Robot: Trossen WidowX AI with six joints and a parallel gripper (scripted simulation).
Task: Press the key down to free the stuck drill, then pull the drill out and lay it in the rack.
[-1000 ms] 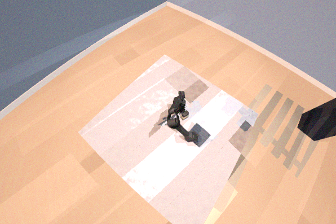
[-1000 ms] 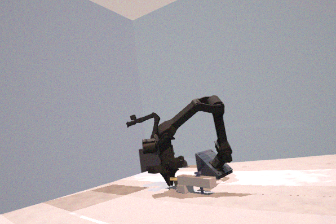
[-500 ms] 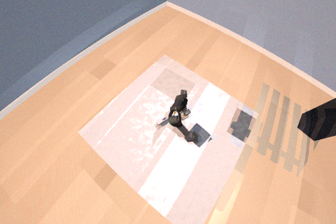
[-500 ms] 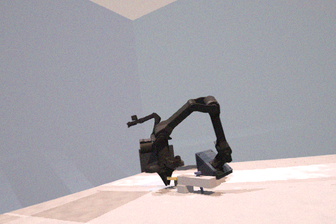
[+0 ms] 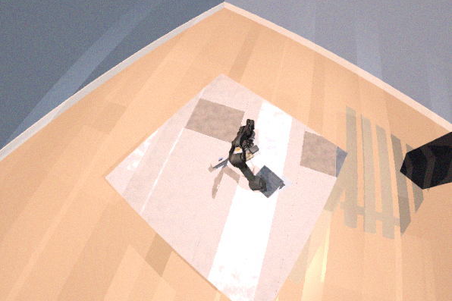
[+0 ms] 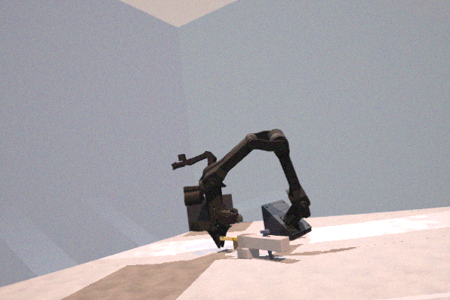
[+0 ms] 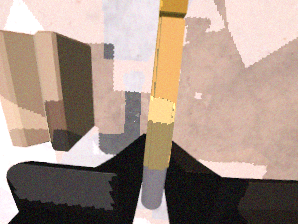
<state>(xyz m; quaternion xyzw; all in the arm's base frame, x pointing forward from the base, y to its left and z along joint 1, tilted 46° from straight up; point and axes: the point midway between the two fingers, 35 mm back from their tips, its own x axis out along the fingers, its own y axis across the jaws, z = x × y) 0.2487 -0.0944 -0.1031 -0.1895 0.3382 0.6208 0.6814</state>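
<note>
My gripper tip is now 70 mm past the brown block and 50 mm to the right of it. The rest, counted from my gripper tip: pale block (40 mm ahead, 190 mm to the left, 20 mm above); then purple key (50 mm ahead, 220 mm to the left, 30 mm above); then yellow drill (10 mm ahead, 40 mm to the left, 30 mm above).
</note>
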